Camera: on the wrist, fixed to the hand. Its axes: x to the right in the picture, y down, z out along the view.
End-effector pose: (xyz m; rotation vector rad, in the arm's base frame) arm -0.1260 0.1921 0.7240 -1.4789 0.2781 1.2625
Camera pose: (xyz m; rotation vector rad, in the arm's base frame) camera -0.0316 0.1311 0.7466 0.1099 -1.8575 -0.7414
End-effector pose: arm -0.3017 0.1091 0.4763 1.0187 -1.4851 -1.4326
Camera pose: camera -0.2075 0.0816 0.4171 -0.8156 -0.5570 1.1827
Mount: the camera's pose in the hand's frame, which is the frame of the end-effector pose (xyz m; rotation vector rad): -0.0075 -0.0611 -0.0967 -0.0550 -1.0186 -2.9465
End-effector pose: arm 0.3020 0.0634 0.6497 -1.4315 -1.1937 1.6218
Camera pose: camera 0.3924 0.0989 0.7105 1.5496 -1.5982 -0.3320
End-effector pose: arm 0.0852 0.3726 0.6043 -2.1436 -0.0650 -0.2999
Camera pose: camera 0.0498 0.3273 0.7035 0.0970 2.8334 0.4620
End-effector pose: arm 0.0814 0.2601 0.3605 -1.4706 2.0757 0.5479
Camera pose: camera 0.1229 0.1875 0.4389 -1.6700 -1.4834 -0.1440
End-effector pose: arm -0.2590 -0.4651 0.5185 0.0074 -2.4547 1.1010
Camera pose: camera -0.2028 -0.4393 0.6150 2.8759 -0.2619 -0.6642
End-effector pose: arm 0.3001 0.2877 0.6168 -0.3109 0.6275 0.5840
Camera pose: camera 0.2872 0.1934 0.5530 -0.5425 -1.1183 -2.0254
